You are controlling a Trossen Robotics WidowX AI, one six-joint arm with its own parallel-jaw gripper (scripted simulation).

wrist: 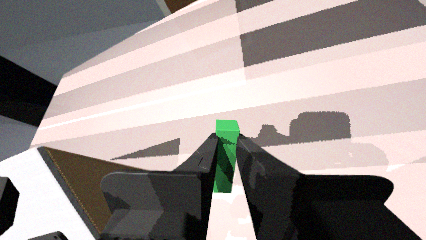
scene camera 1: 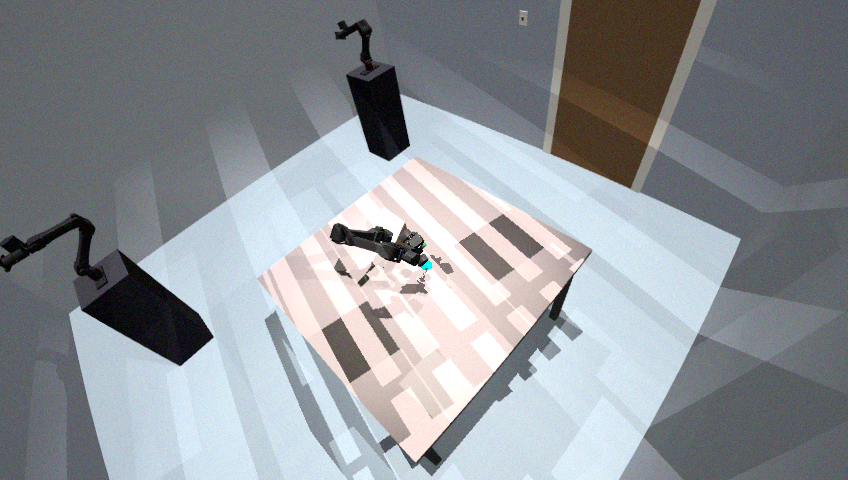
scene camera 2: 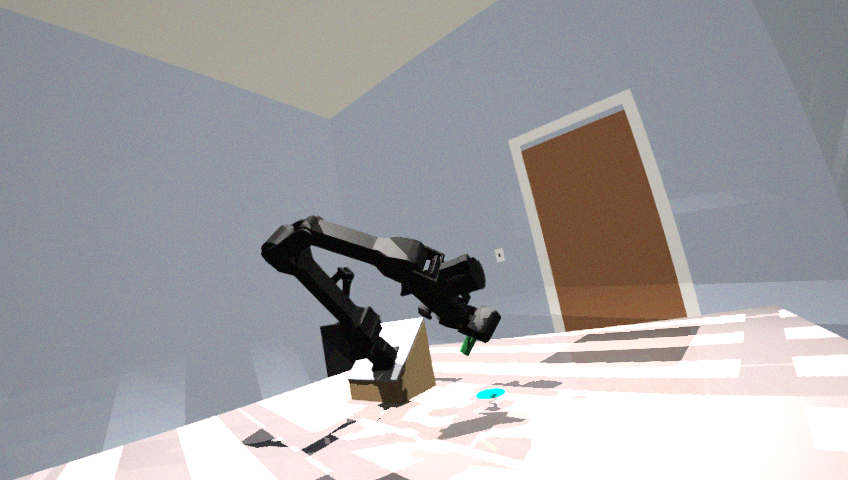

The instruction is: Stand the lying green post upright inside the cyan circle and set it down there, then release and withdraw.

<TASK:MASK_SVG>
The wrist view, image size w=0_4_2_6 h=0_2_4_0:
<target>my gripper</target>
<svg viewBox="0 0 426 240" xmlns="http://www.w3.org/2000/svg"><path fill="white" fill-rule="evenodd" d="M0 176L0 236L14 225L20 192L9 177ZM237 137L237 165L256 240L423 240L384 205L393 194L395 186L390 179L379 175L303 174L292 166L281 162L243 134ZM216 133L212 133L188 159L172 171L119 169L105 175L101 180L100 186L112 216L100 234L101 239L99 238L98 240L206 240L217 166L218 136Z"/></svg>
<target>green post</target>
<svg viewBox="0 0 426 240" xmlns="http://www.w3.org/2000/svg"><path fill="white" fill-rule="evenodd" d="M216 120L218 155L213 192L232 193L236 165L236 145L240 129L237 120Z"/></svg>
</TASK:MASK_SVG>
